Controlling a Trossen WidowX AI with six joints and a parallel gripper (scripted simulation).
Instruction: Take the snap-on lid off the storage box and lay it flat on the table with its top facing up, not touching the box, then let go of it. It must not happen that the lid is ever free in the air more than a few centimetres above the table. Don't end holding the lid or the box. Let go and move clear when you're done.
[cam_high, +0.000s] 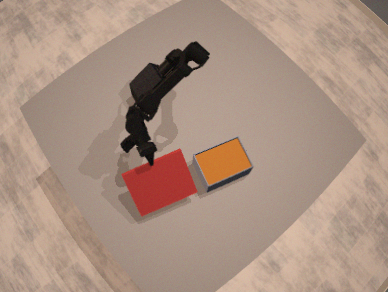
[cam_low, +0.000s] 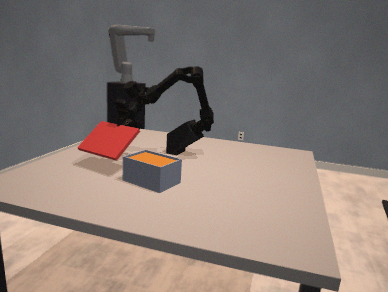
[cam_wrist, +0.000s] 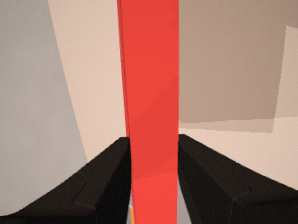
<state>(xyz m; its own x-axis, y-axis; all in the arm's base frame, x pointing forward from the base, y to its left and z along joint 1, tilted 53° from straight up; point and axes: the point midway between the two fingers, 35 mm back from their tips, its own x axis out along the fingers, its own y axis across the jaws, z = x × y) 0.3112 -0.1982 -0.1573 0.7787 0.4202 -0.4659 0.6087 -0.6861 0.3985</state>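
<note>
The red lid is 90 mm ahead of my hand, 60 mm below it and 10 mm to the right of it. Also, from my hand: storage box (250 mm to the left, 150 mm below, 140 mm ahead).
</note>
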